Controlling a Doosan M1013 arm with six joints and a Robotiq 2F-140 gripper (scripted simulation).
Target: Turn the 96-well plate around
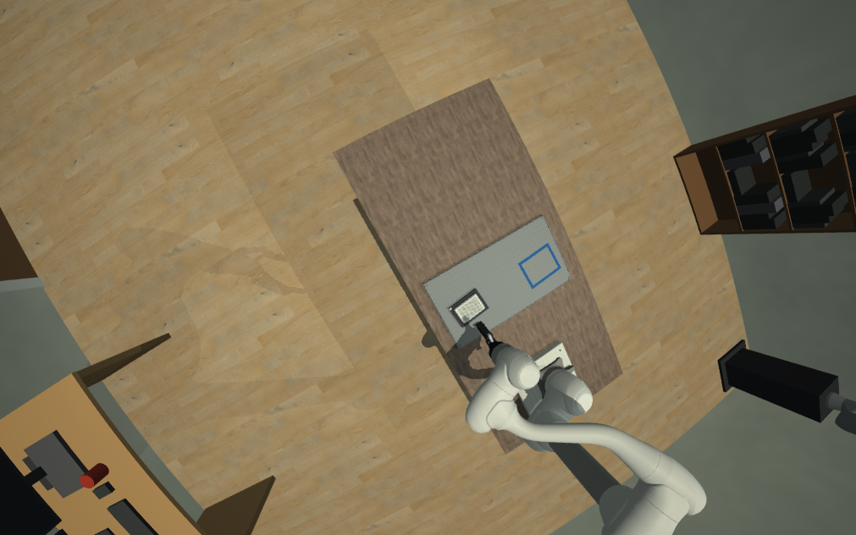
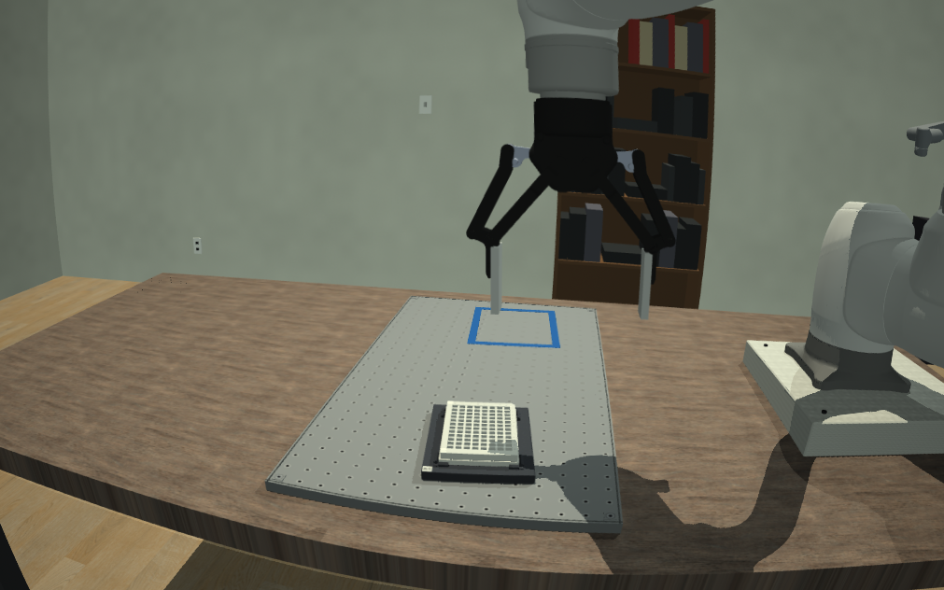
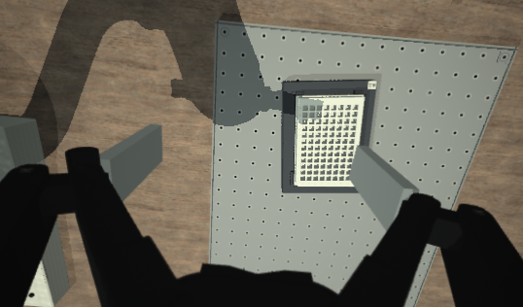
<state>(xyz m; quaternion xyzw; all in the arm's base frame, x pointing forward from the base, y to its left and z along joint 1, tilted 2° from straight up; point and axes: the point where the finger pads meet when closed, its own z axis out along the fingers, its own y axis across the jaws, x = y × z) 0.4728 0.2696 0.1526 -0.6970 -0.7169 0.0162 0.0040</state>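
The white 96-well plate lies 90 mm ahead of my hand, 30 mm to the right of it and 170 mm below it. From my hand the other things lie so: A1 label (130 mm ahead, 50 mm to the left, 180 mm below); then dark plate nest N1 (90 mm ahead, 30 mm to the right, 180 mm below).
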